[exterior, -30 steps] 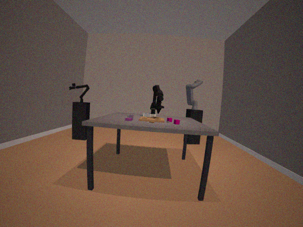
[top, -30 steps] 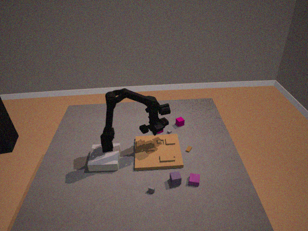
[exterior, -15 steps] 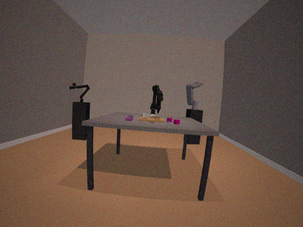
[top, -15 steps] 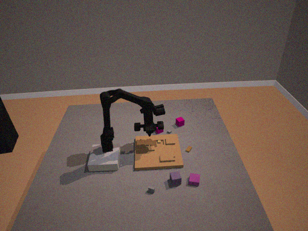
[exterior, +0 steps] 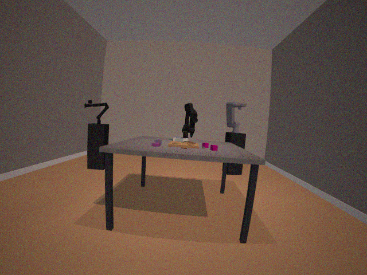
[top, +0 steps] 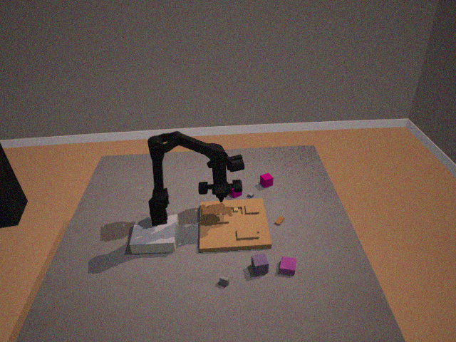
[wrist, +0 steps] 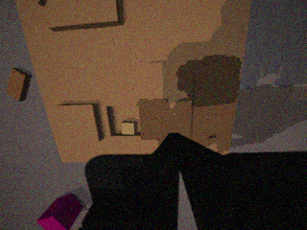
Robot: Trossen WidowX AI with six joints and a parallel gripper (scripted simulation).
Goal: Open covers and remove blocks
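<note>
Now: the tan puzzle board 80 mm to the right of my gripper tip, 60 mm below it and 30 mm ahead of it. The rest, counted from my gripper tip: small tan piece 240 mm ahead, 100 mm to the right, 80 mm below; small grey piece 370 mm to the right, 70 mm below, 70 mm behind; purple block 330 mm to the right, 80 mm ahead, 60 mm below.
</note>
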